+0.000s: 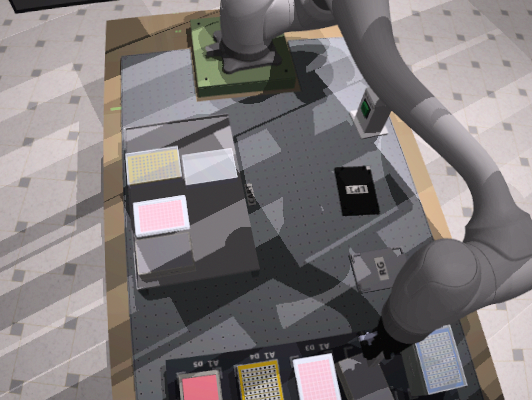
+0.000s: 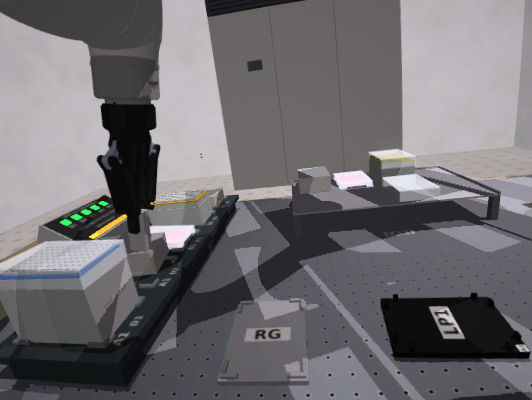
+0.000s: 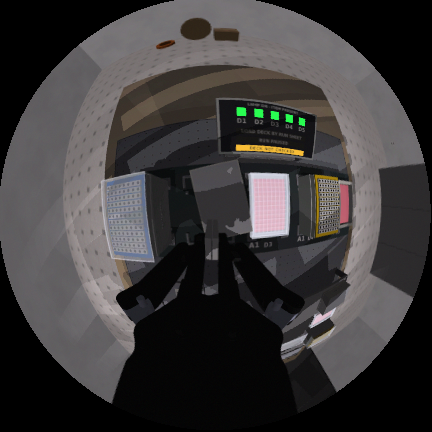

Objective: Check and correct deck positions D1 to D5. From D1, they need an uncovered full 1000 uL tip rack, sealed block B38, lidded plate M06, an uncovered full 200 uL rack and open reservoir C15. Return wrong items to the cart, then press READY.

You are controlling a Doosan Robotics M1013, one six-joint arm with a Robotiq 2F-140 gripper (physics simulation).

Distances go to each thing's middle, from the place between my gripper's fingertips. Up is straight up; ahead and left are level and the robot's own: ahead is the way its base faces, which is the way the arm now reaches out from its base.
Labels:
Now: hand 210 mm past the grey RG pad (image 2: 268,345), 130 mm to the right of it and 80 mm above it. Round my hand: green-screened device (image 1: 370,118) 640 mm behind, 270 mm to the left, 30 mm below; cart shelf (image 1: 222,240) 510 mm behind, 300 mm to the right, 30 mm below; black LP1 pad (image 2: 455,327) 430 mm behind, 150 mm to the left, 80 mm below.

